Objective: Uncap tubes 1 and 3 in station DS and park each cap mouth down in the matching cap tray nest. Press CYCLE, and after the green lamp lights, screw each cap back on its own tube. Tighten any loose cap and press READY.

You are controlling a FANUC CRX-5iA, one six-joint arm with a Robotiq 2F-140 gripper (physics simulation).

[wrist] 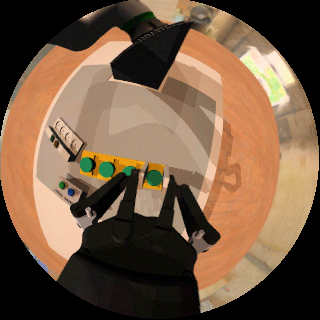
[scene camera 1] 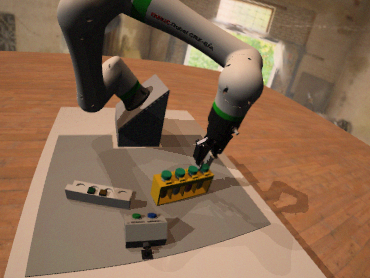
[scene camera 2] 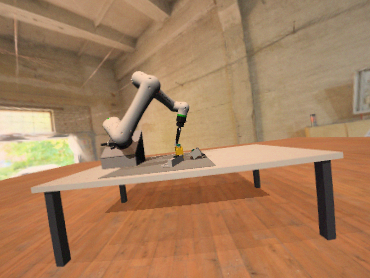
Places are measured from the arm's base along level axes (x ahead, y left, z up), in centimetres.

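Where they show: gripper, fingertip midpoint: (wrist: pixel 155 168) (scene camera 1: pixel 201 166) (scene camera 2: pixel 175 145); arm's base, link origin: (wrist: pixel 149 33) (scene camera 1: pixel 137 100).
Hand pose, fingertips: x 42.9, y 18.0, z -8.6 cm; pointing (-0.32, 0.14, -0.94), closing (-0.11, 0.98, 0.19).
Note:
Each offset is from my fingertips to the top centre of the thing. Level surfaces: height alone.
A yellow tube rack @[dx +3.0, dy -7.7, dz -0.2 cm] (scene camera 1: pixel 156 183) (wrist: pixel 119 161) (scene camera 2: pixel 179 150) stands on the grey mat @[dz -10.5 cm] (scene camera 1: pixel 74 239) and holds several tubes, each with a green cap. My gripper (scene camera 1: pixel 204 164) (wrist: pixel 155 168) (scene camera 2: pixel 178 143) points down over the rack's right end and is shut on the end tube's green cap @[dx +2.0, dy +0.0, dz +1.7 cm] (scene camera 1: pixel 205 167) (wrist: pixel 154 178), which sits on its tube. The other caps @[dx +4.0, dy -15.5, dz +1.7 cm] (scene camera 1: pixel 166 174) @[dx +3.4, dy -10.3, dz +1.7 cm] (scene camera 1: pixel 180 172) @[dx +2.7, dy -5.2, dz +1.7 cm] (scene camera 1: pixel 192 170) sit on their tubes; a finger partly hides the nearest one (wrist: pixel 129 170) in the wrist view. The grey cap tray @[dx +0.4, dy -37.3, dz -5.1 cm] (scene camera 1: pixel 89 198) (wrist: pixel 64 137) lies left of the rack, its round nests bare.
A grey button box @[dx +17.9, dy -25.4, dz -2.1 cm] (scene camera 1: pixel 145 231) (wrist: pixel 70 193) with a green button @[dx +15.5, dy -27.4, dz -3.0 cm] (scene camera 1: pixel 136 215) and a blue button @[dx +16.0, dy -22.9, dz -3.0 cm] (scene camera 1: pixel 152 215) stands in front of the rack. The arm's dark wedge-shaped base (scene camera 1: pixel 143 125) stands behind. The white table's right edge (scene camera 1: pixel 254 191) runs close to the rack.

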